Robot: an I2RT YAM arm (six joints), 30 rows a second.
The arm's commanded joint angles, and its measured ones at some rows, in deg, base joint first. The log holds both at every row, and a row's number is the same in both.
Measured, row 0:
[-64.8 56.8 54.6 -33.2 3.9 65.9]
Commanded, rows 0 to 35:
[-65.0 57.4 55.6 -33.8 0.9 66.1]
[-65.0 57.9 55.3 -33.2 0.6 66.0]
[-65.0 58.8 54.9 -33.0 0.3 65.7]
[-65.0 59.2 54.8 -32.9 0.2 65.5]
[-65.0 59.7 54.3 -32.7 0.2 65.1]
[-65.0 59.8 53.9 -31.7 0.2 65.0]
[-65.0 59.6 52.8 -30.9 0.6 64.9]
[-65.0 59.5 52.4 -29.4 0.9 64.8]
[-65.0 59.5 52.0 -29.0 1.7 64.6]
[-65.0 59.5 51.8 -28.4 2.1 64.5]
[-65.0 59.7 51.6 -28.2 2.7 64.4]
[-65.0 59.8 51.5 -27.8 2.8 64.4]
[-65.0 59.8 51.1 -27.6 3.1 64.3]
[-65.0 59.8 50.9 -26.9 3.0 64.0]
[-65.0 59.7 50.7 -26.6 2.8 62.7]
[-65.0 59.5 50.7 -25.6 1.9 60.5]
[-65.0 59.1 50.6 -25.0 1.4 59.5]
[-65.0 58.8 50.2 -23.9 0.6 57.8]
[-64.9 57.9 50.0 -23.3 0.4 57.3]
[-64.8 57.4 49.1 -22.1 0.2 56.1]
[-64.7 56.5 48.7 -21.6 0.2 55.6]
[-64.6 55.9 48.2 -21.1 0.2 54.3]
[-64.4 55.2 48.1 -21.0 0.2 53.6]
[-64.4 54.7 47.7 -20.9 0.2 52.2]
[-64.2 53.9 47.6 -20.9 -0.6 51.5]
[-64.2 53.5 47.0 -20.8 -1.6 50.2]
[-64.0 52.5 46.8 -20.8 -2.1 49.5]
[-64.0 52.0 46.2 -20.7 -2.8 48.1]
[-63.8 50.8 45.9 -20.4 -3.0 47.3]
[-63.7 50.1 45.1 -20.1 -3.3 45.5]
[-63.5 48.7 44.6 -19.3 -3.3 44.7]
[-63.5 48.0 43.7 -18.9 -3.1 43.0]
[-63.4 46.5 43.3 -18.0 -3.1 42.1]
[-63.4 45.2 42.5 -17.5 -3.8 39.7]
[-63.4 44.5 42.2 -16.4 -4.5 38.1]
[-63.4 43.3 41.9 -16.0 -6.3 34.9]
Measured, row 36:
[-63.6 47.6 42.3 -22.8 -2.8 45.2]
